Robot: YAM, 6 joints.
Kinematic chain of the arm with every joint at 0, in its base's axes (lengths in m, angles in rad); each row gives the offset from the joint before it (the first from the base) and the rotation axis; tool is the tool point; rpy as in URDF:
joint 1: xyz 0 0 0.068 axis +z
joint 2: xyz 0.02 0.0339 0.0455 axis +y
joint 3: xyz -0.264 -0.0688 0 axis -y
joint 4: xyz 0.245 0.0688 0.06 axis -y
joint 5: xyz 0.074 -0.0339 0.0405 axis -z
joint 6: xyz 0.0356 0 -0.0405 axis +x
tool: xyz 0 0 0 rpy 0 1.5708 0
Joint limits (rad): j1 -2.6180..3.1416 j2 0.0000..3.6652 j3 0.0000..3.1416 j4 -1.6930..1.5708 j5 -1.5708..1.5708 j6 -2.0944..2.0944
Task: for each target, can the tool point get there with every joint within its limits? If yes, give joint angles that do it. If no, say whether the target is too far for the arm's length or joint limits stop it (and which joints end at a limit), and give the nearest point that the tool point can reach.
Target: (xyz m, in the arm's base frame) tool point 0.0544 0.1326 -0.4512
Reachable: no: joint limits stop it (at a limit: joint 2) | nearest point 0.0619 0.1509 -0.3701 | short by 0.083 m
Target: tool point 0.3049 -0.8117 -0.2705
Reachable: no: too far | nearest point 0.2075 -0.5523 -0.1449 | short by 0.304 m
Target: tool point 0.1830 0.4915 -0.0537
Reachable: yes | joints 1.1797 3.1058 2.5757 -1.0542 -0.5369 1.0424
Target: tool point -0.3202 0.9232 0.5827
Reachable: no: too far | nearest point -0.1907 0.5498 0.3890 | short by 0.440 m
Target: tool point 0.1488 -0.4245 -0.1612
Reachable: yes | joints -1.2460 3.0307 1.5398 0.8588 -0.1575 1.3643
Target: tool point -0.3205 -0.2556 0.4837
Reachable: yes | joints 0.6536 0.3375 2.4771 -0.5849 0.2286 -0.1212
